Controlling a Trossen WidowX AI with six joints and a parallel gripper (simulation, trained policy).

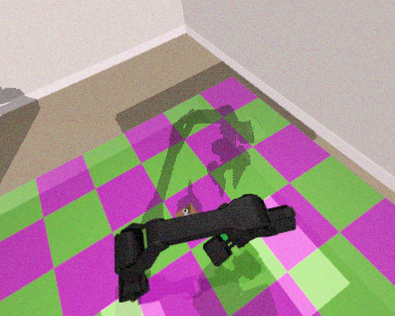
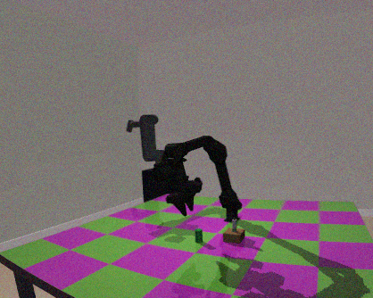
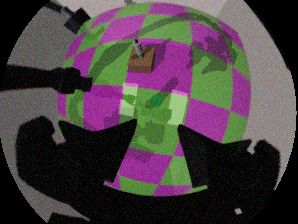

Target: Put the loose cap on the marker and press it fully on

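My gripper tip is 9 cm above the green cap, 4 cm to the right of it and 1 cm past it. Round my gripper tip: brown holder block: 16 cm to the left, 10 cm below, 7 cm behind.
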